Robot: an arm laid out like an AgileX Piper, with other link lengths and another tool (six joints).
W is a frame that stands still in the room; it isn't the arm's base.
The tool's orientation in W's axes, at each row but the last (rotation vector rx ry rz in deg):
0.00 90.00 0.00
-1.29 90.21 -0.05
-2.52 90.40 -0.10
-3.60 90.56 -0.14
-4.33 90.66 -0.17
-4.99 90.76 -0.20
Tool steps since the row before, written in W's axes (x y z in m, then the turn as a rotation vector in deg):
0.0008 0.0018 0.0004 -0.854 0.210 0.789
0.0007 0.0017 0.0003 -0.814 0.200 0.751
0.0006 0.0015 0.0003 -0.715 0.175 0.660
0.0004 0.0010 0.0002 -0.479 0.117 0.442
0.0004 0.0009 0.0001 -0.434 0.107 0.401
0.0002 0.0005 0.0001 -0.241 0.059 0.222
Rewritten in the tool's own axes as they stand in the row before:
-0.0004 0.0018 0.0008 -0.789 0.210 -0.854
-0.0003 0.0017 0.0007 -0.751 0.200 -0.814
-0.0003 0.0015 0.0006 -0.660 0.175 -0.715
-0.0002 0.0010 0.0004 -0.442 0.117 -0.479
-0.0001 0.0009 0.0004 -0.401 0.107 -0.434
-0.0001 0.0005 0.0002 -0.222 0.059 -0.241

